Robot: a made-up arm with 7 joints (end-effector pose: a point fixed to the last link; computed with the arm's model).
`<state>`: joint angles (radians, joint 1 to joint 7).
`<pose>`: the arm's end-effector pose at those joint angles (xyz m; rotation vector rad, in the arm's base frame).
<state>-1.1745 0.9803 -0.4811 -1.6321 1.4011 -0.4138 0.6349</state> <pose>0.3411 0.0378 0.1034 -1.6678 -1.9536 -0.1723</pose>
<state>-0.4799 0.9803 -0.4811 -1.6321 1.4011 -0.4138 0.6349</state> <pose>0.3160 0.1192 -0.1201 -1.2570 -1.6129 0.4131</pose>
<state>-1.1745 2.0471 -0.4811 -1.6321 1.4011 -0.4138 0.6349</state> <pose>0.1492 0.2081 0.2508 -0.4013 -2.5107 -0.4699</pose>
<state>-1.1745 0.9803 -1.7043 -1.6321 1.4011 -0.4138 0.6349</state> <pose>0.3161 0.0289 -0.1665 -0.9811 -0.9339 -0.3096</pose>
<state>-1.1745 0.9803 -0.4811 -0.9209 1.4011 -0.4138 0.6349</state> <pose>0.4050 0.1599 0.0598 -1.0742 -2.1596 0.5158</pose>
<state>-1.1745 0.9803 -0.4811 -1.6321 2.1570 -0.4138 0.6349</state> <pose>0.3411 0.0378 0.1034 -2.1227 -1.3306 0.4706</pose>
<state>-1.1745 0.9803 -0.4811 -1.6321 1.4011 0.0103 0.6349</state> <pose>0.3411 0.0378 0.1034 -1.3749 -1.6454 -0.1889</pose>
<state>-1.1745 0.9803 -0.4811 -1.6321 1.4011 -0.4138 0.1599</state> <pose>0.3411 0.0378 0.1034 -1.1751 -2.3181 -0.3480</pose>
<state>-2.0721 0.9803 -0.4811 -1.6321 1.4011 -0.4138 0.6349</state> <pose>0.1468 -0.0426 0.3242 1.9507 2.0596 1.0721</pose>
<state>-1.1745 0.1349 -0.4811 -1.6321 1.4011 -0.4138 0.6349</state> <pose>0.3024 -0.1885 0.0382 -2.4204 -1.1489 0.1041</pose>
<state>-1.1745 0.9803 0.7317 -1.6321 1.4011 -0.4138 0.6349</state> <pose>0.1827 0.2302 0.2051 1.5034 2.0216 -0.0969</pose>
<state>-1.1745 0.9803 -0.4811 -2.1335 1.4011 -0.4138 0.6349</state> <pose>0.2541 -0.0174 0.1020 -2.0036 -1.6680 -0.6790</pose>
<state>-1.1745 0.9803 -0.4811 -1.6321 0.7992 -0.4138 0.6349</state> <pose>0.3411 0.0378 0.1034 -1.1447 -2.2933 -0.6869</pose>
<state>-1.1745 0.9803 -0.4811 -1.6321 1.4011 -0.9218 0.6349</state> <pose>0.3411 0.0378 0.1034 -2.0237 -2.3179 -0.1384</pose>
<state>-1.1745 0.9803 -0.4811 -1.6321 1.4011 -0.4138 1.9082</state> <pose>0.3411 0.0378 0.1034 -2.5237 -0.5842 0.3101</pose>
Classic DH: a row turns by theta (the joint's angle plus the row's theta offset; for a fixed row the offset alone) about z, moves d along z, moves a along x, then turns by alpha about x. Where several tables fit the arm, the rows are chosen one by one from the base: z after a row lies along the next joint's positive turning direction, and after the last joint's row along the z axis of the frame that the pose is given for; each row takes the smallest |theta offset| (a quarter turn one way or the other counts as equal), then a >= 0, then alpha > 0; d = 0 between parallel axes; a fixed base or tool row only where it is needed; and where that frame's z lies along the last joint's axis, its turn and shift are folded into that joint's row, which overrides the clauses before.
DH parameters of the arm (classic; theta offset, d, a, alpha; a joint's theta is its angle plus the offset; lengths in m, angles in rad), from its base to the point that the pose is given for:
base (fixed): 0 0 0 -1.2217
joint 1: 1.5708 0 0 1.5708
joint 2: 1.2217 0 0 -1.5708
joint 3: -1.5708 -0.2573 0.0289 -1.5708
joint 4: 0 0 -0.025 1.5708
joint 5: 0 -0.2061 0 -1.5708
joint 6: 0 0 0 1.5708
joint 7: 0 0 0 0

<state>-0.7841 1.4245 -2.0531 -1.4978 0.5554 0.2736 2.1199</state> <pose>0.1514 0.2579 -0.2303 0.1552 -0.2696 0.7991</pose>
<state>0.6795 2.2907 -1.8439 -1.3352 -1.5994 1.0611 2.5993</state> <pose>-0.0978 0.3707 0.1081 0.7190 0.1961 -0.9948</pose>
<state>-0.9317 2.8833 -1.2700 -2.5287 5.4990 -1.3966 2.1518</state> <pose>0.0352 0.1668 0.0988 -0.2815 0.1465 -0.7791</pose>
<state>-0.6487 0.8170 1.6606 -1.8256 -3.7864 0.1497 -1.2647</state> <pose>0.0433 0.3247 0.0203 -0.0223 2.5976 -0.6180</pose>
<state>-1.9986 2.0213 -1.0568 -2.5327 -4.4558 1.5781 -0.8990</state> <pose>0.0883 0.0650 0.1627 0.8228 -0.3223 -1.8490</pose>
